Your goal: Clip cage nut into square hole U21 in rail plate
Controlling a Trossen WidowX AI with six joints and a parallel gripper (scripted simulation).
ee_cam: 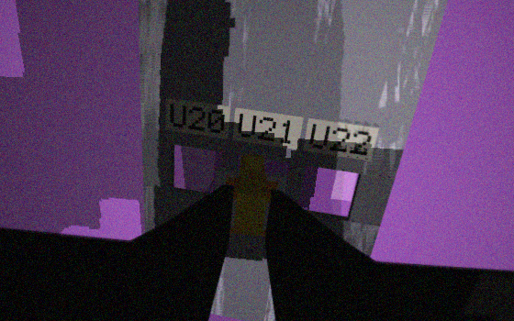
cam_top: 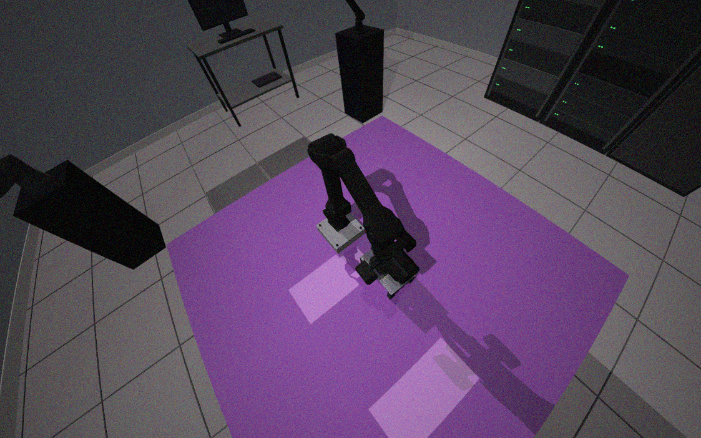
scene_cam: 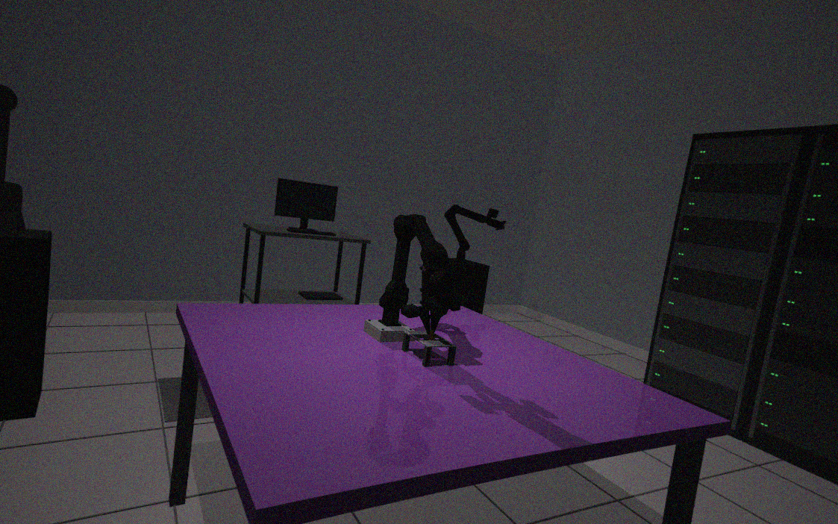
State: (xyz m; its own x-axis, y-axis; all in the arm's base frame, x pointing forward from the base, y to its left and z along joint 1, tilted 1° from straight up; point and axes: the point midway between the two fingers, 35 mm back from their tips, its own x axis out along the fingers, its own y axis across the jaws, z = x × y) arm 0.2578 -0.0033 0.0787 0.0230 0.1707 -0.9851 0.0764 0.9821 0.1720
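Right now the cage nut is 10 mm below my gripper tip. From my gripper tip the other things lie so: label 20 mm ahead, 20 mm below.
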